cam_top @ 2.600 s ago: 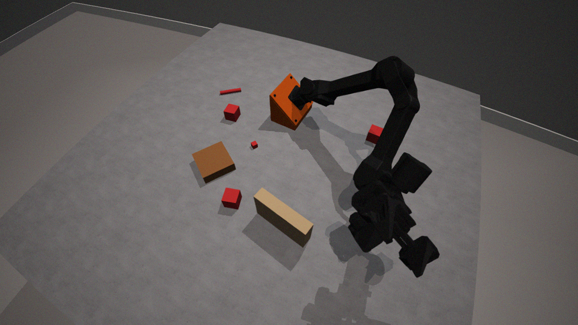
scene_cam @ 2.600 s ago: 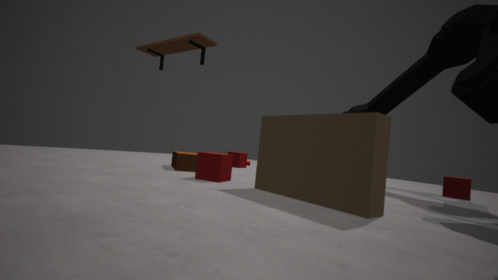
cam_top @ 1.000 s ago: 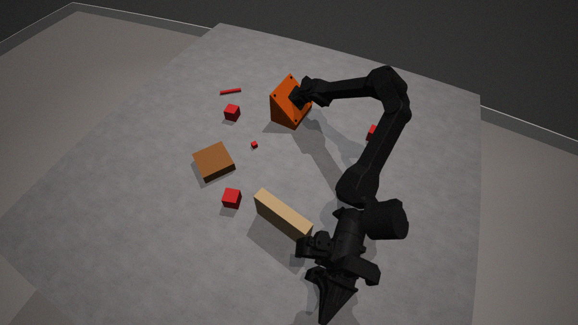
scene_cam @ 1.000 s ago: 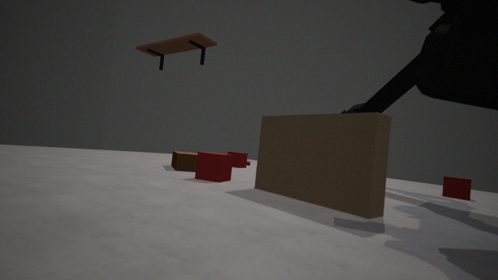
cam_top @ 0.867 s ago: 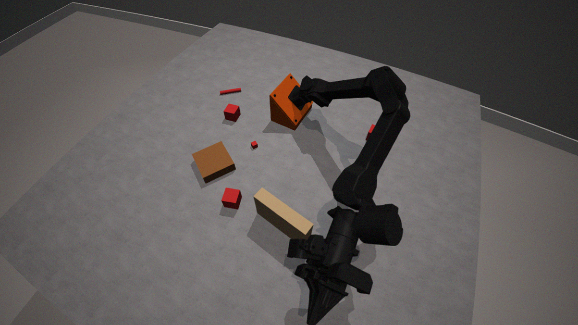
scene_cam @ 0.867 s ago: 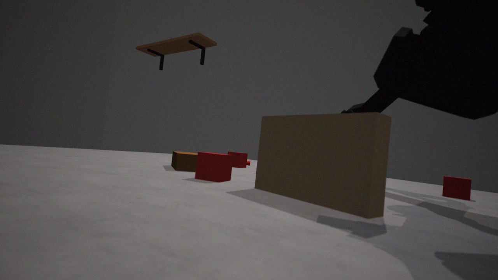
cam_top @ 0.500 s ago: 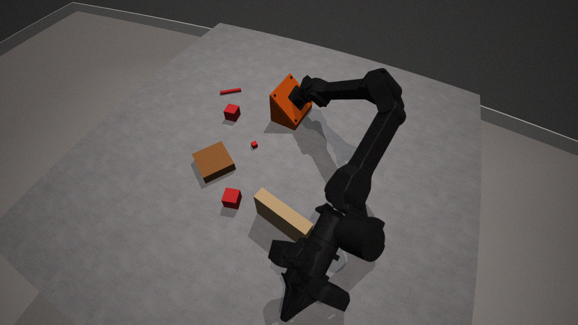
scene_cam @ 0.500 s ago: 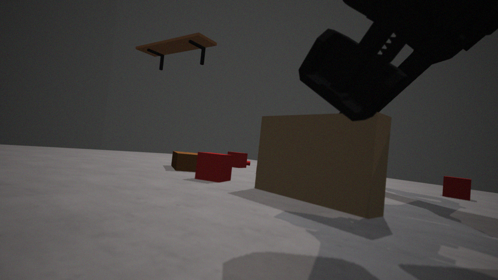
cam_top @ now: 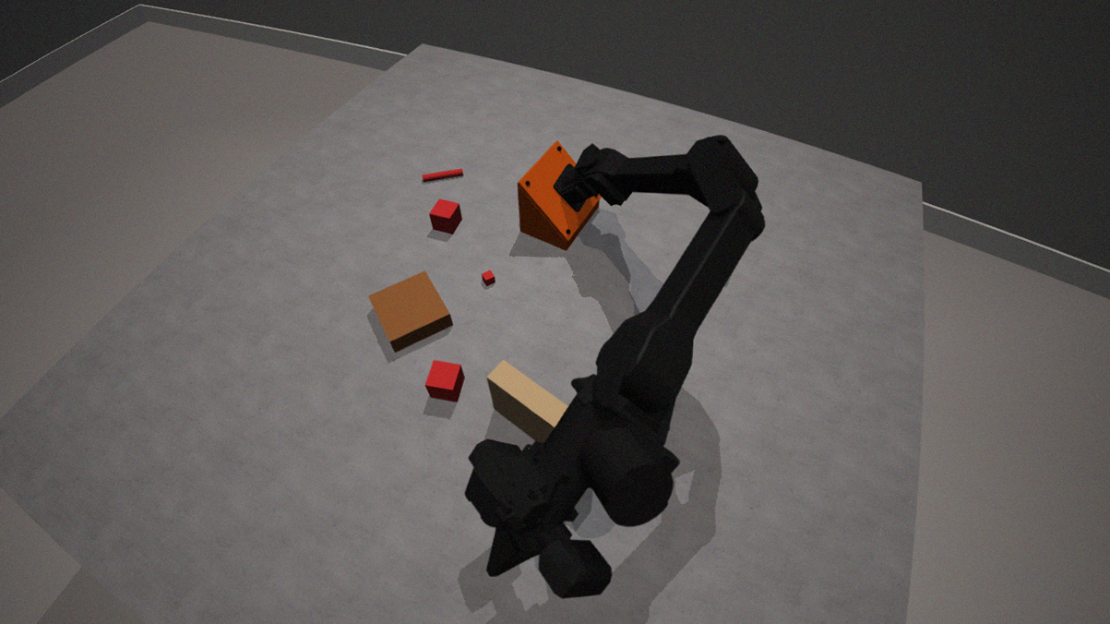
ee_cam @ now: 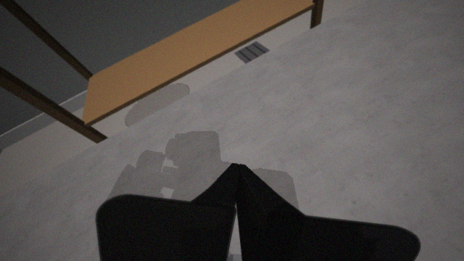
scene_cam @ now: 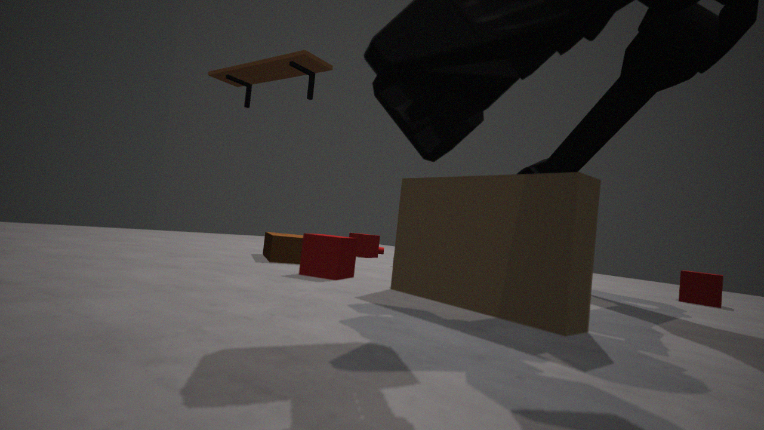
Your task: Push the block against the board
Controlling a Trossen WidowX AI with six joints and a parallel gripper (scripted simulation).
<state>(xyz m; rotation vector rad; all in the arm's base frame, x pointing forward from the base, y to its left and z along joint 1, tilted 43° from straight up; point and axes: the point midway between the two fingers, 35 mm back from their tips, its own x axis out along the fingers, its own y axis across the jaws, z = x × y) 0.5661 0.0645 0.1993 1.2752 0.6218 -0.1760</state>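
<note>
Right now my gripper tip is 20 cm past the board, 6 cm above it and 4 cm to the left of it. Also, from my gripper tip: red stick: 58 cm behind, 45 cm to the right, 10 cm below; then tiny red cube: 39 cm behind, 24 cm to the right, 10 cm below; then square block: 31 cm to the right, 28 cm behind, 9 cm below.
</note>
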